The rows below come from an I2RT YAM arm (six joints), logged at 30 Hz.
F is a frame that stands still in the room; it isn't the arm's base.
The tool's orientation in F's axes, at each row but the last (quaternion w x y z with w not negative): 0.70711 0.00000 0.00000 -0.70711; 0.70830 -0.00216 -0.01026 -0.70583; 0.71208 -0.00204 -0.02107 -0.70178; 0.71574 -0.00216 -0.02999 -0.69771; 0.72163 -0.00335 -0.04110 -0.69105; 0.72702 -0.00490 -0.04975 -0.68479; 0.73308 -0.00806 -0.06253 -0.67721; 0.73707 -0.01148 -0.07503 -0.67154
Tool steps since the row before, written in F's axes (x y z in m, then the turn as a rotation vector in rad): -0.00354 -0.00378 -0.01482 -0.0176 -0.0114 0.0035; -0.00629 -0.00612 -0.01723 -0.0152 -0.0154 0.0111; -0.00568 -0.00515 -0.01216 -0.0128 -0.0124 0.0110; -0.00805 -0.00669 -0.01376 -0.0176 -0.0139 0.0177; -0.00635 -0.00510 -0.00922 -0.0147 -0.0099 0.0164; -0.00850 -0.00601 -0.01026 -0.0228 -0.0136 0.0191; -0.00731 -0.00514 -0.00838 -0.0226 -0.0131 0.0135; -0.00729 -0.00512 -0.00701 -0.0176 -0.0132 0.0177
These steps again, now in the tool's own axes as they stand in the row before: 0.00378 -0.00354 -0.01482 0.0114 -0.0176 0.0035; 0.00579 -0.00651 -0.01726 0.0155 -0.0151 0.0110; 0.00467 -0.00608 -0.01216 0.0126 -0.0127 0.0109; 0.00585 -0.00875 -0.01371 0.0143 -0.0173 0.0177; 0.00423 -0.00704 -0.00916 0.0103 -0.0143 0.0165; 0.00468 -0.00947 -0.01010 0.0137 -0.0224 0.0195; 0.00369 -0.00830 -0.00822 0.0127 -0.0226 0.0140; 0.00354 -0.00832 -0.00684 0.0137 -0.0173 0.0176
